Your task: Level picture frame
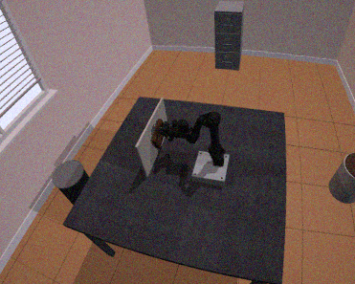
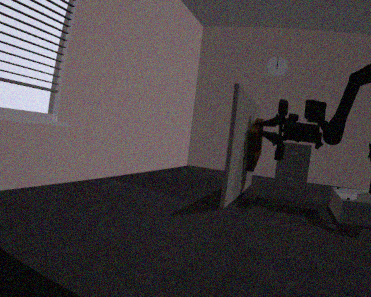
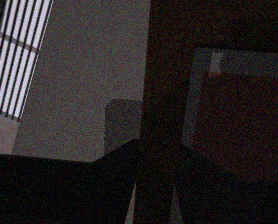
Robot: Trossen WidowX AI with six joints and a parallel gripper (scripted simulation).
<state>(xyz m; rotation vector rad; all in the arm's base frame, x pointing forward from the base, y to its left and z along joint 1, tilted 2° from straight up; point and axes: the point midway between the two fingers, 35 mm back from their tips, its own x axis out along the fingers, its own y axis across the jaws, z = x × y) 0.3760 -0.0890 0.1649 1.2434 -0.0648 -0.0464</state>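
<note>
Now: gripper tip 20 mm to the left of the picture frame and 50 mm above it. The rest, counted from my gripper tip: upright wall panel: 20 mm ahead, 70 mm below.
</note>
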